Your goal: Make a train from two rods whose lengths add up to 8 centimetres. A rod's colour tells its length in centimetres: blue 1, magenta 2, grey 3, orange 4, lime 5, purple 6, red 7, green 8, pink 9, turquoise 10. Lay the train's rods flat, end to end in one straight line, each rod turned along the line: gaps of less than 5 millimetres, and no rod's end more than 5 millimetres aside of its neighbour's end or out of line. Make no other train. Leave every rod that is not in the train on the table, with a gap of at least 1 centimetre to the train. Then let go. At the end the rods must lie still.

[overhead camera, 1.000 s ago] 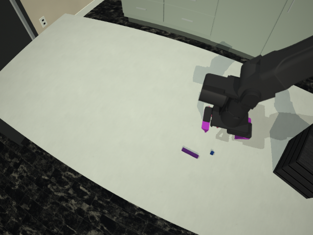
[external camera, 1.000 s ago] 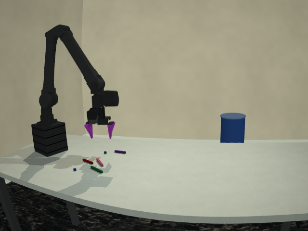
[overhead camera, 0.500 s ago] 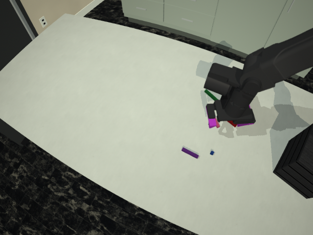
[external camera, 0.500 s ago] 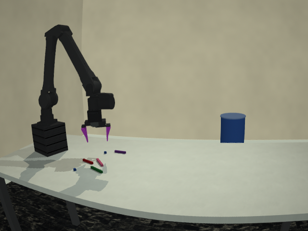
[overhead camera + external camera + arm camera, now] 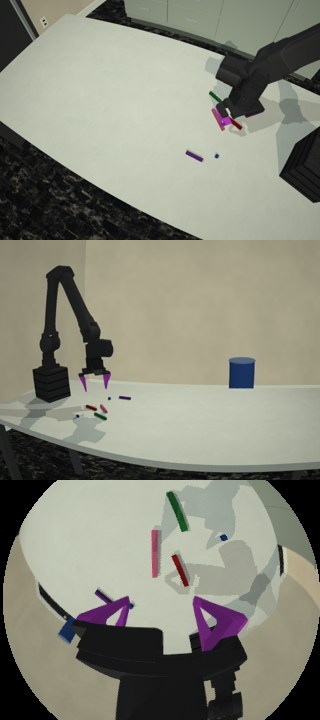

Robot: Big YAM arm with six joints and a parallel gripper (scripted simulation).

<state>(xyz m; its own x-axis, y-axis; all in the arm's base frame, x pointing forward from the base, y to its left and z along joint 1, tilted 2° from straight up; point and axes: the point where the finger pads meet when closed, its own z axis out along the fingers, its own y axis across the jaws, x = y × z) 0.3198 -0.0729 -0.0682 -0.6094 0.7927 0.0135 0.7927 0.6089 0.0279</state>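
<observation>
My hand is 20 mm past the red rod, 40 mm to the left of it and 80 mm above it. The rest, counted from my hand: pink rod: 40 mm ahead, 30 mm to the right, 80 mm below; then green rod: 60 mm ahead, 120 mm to the right, 80 mm below; then purple rod: 90 mm ahead, 130 mm to the left, 80 mm below.
</observation>
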